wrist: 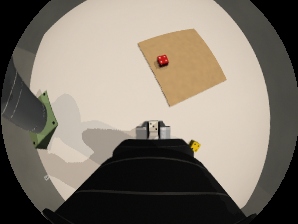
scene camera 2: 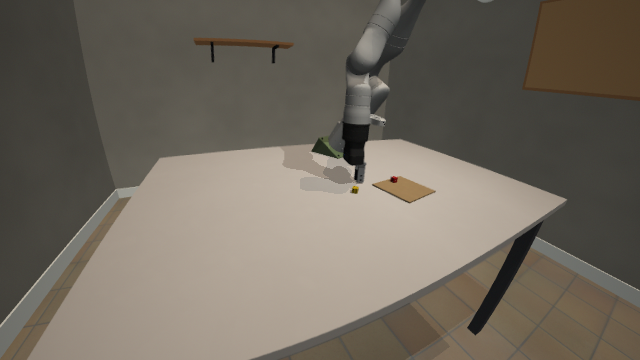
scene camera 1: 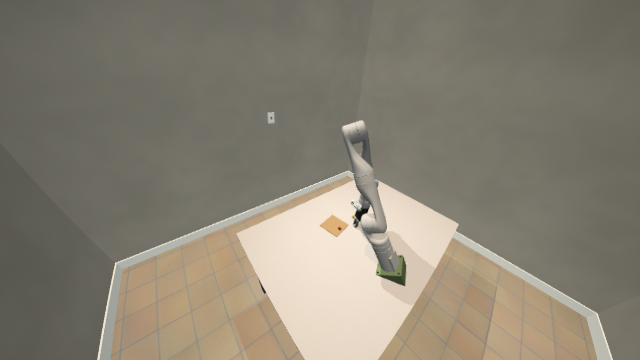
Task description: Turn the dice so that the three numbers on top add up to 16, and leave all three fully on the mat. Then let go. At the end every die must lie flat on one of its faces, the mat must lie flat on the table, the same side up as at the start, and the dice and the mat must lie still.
Labels:
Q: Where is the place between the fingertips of my gripper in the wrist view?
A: At 153,127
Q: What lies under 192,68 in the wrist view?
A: A tan mat.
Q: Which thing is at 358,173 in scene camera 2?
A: My gripper.

